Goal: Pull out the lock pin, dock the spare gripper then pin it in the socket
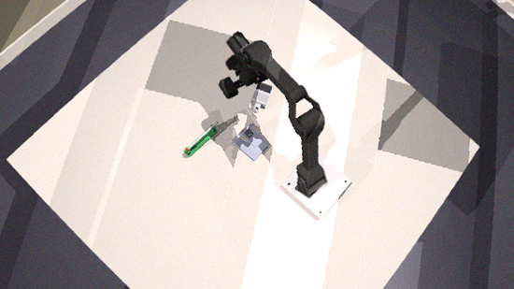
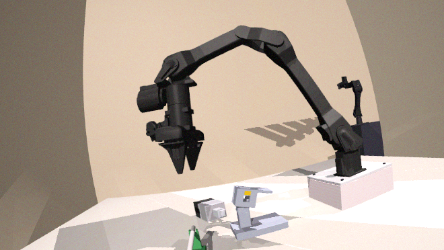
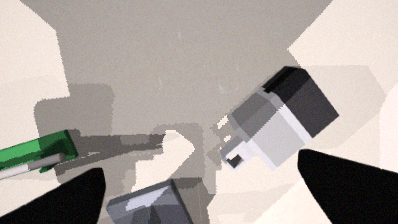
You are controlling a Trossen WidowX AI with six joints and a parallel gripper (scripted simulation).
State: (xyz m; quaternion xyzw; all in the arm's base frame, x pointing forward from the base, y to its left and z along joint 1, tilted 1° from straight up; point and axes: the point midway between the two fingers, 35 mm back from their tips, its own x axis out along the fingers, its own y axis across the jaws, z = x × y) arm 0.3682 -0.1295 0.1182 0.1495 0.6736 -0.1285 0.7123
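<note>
My gripper tip is 12 cm above the spare gripper, 6 cm to the left of it and 5 cm past it. Also, from my gripper tip: green stand: 21 cm to the left, 12 cm below, 3 cm ahead; grey mount: 11 cm to the left, 11 cm behind, 9 cm below.
</note>
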